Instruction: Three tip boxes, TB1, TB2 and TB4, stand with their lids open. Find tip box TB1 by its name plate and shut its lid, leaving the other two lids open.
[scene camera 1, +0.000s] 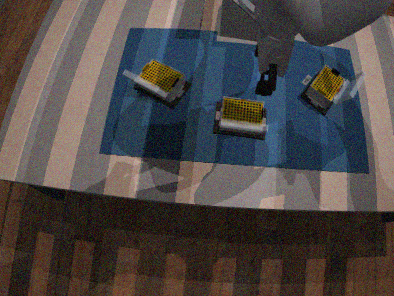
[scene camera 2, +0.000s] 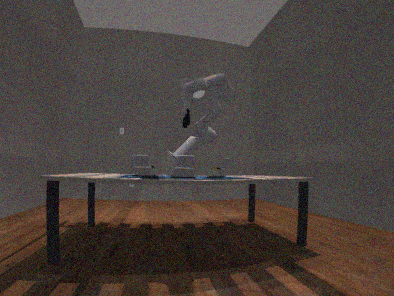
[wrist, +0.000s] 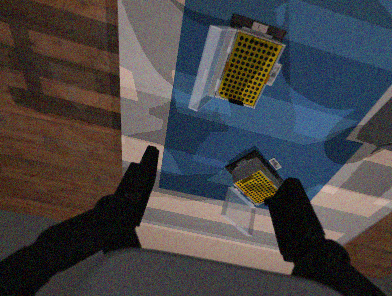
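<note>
Three tip boxes stand with clear lids open on the blue mat (scene camera 1: 170, 145) (wrist: 310, 30); I cannot read their name plates, so I cannot tell which is TB1. The left box (scene camera 1: 162, 76) is turned at an angle. The middle box (scene camera 1: 242, 111) (wrist: 250, 70) has its lid (wrist: 206, 70) on the side toward the table's front edge. The right box (scene camera 1: 326, 86) (wrist: 256, 187) has its lid (scene camera 1: 357, 85) (wrist: 239, 211) on its outer right side in scene camera 1; a small white plate (scene camera 1: 306, 79) (wrist: 275, 163) lies beside it. My gripper (scene camera 1: 265, 90) (scene camera 2: 186, 124) (wrist: 218, 177) is open and empty, high above the table.
The striped table (scene camera 1: 60, 150) (scene camera 2: 110, 177) carries the mat. The table's front edge runs down the left part of the wrist view, with the wooden floor (wrist: 60, 150) beyond it. The arm (scene camera 1: 340, 20) (scene camera 2: 210, 82) reaches over the mat from the back.
</note>
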